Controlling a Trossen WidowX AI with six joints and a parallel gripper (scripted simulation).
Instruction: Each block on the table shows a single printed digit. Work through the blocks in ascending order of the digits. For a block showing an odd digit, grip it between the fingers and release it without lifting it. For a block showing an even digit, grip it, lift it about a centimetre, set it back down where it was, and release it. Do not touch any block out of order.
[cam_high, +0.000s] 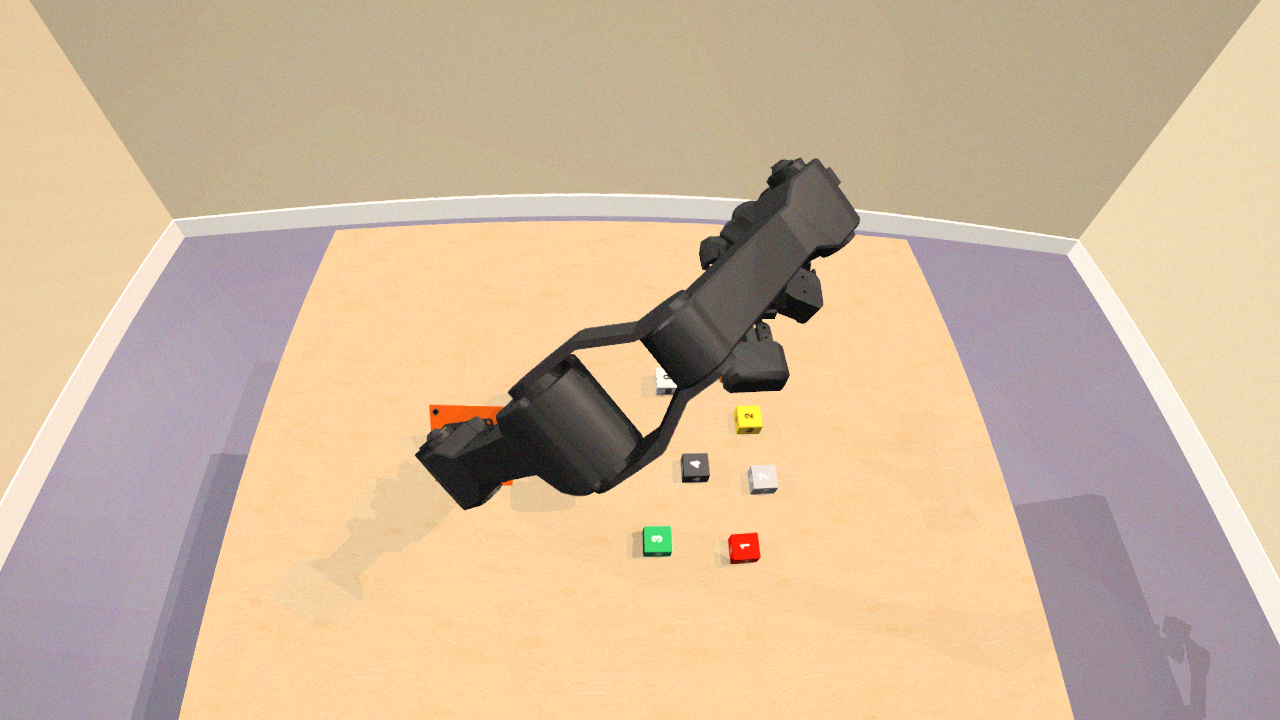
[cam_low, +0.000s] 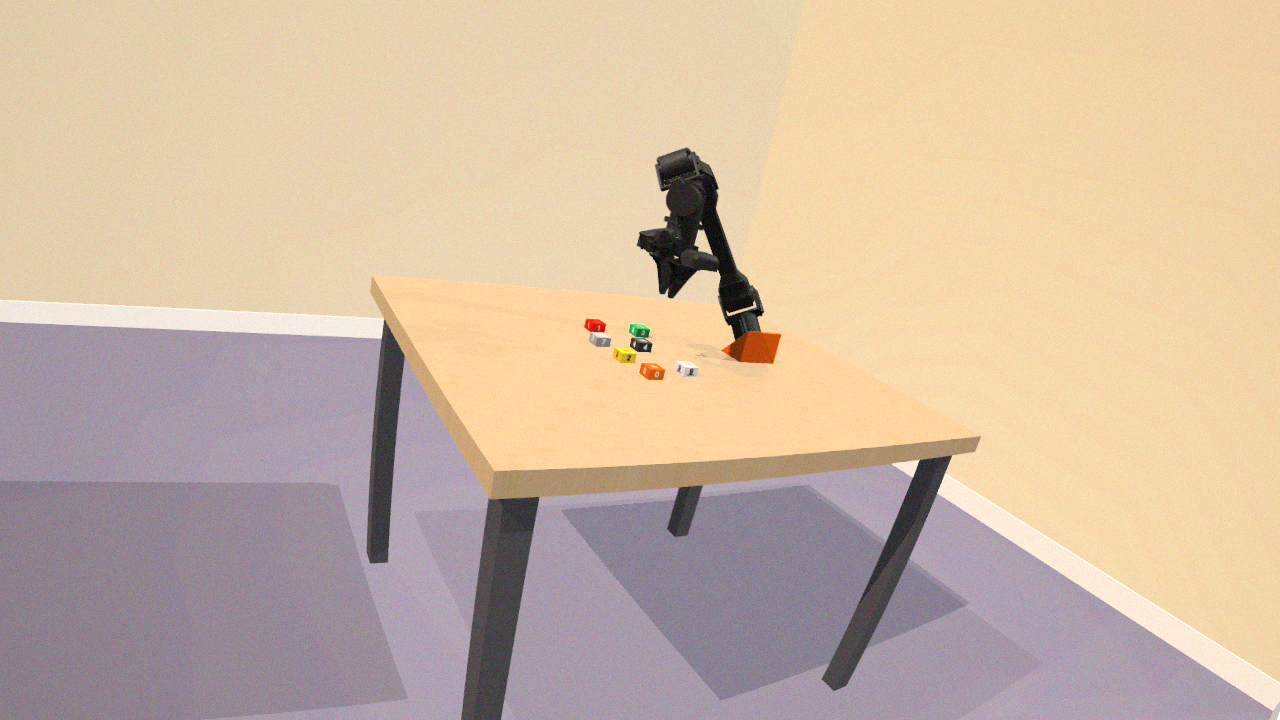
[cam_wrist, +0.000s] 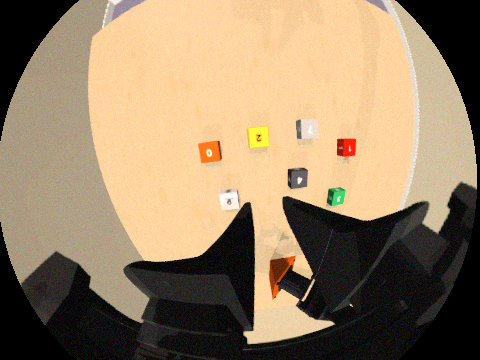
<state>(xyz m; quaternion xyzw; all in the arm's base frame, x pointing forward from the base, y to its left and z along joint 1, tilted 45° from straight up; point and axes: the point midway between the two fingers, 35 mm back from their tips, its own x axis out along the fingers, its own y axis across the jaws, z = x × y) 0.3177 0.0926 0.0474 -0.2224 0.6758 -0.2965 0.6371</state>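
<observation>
Now: the white block 120 mm below my gripper tip, 50 mm to the left of it and 50 mm behind it. Also, from my gripper tip: dark block (120 mm below, 80 mm to the right, 40 mm behind); yellow block (120 mm below, 50 mm ahead, 20 mm to the right); orange block (120 mm below, 60 mm to the left, 40 mm ahead).
</observation>
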